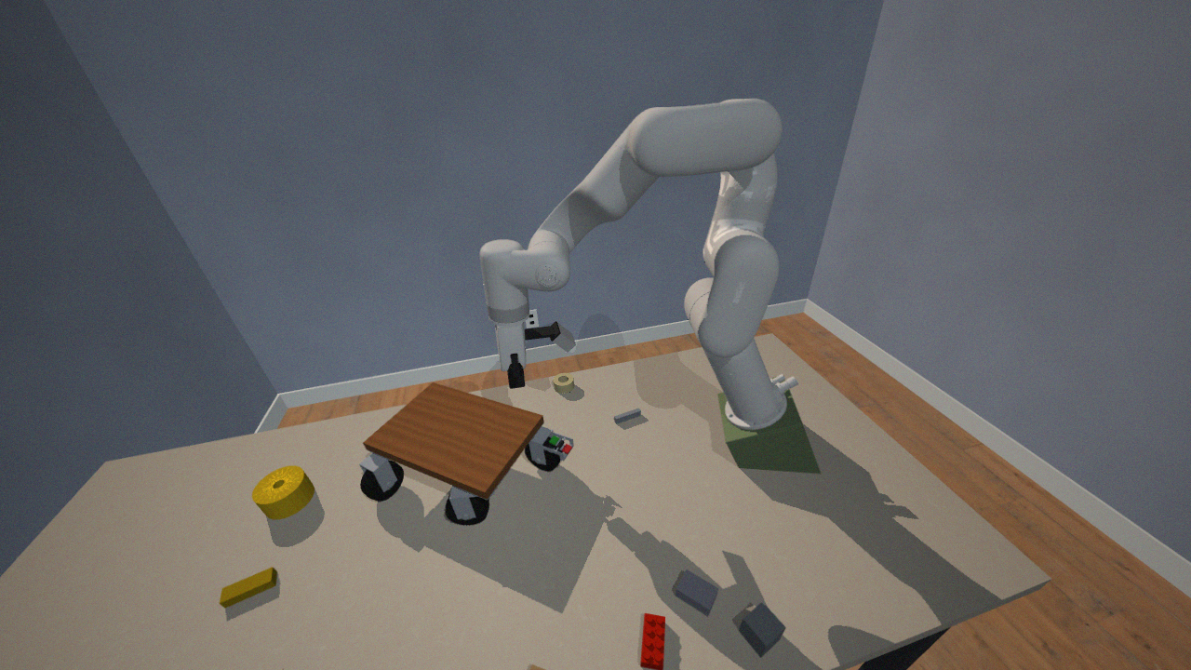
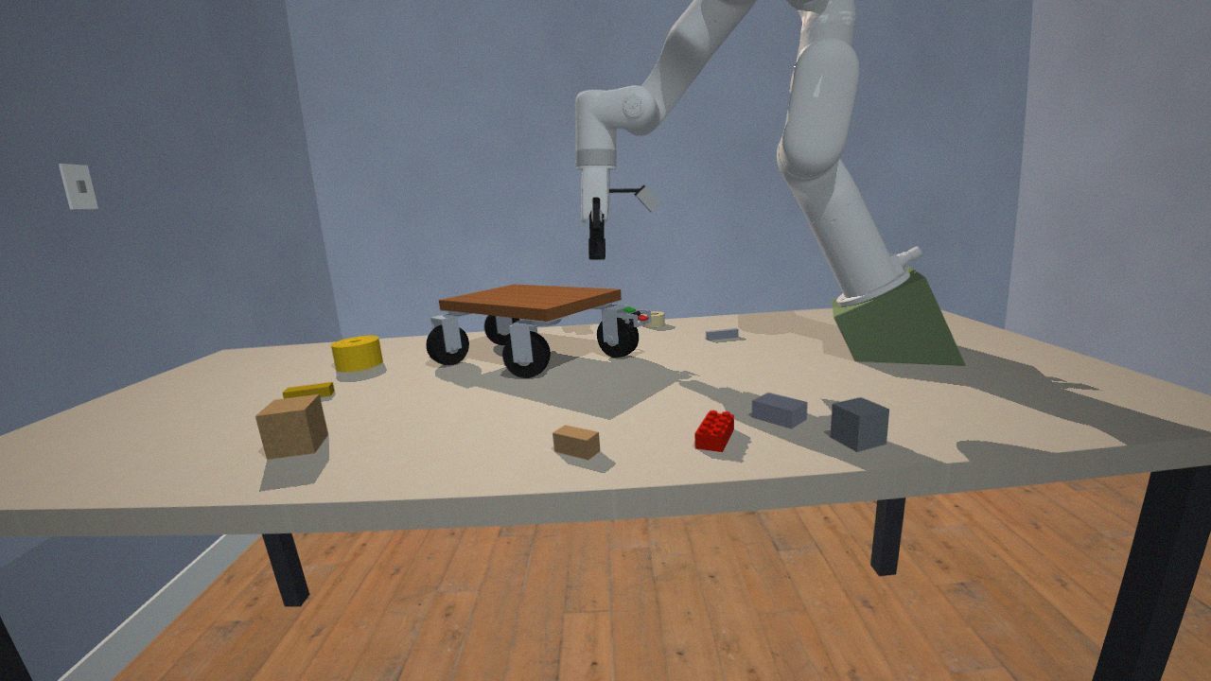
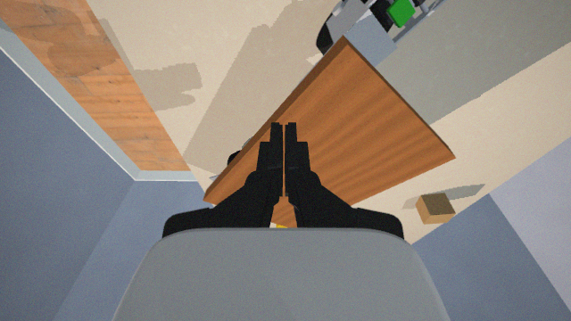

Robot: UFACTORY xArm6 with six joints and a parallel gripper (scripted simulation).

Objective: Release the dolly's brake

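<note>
The brake pedal is 7 cm behind my hand, 9 cm to the left of it and 12 cm below it. The rest, counted from my hand: grey bar (24 cm behind, 3 cm to the right, 19 cm below); then red brick (16 cm behind, 44 cm to the left, 18 cm below); then yellow cylinder (51 cm ahead, 3 cm to the left, 17 cm below).
</note>
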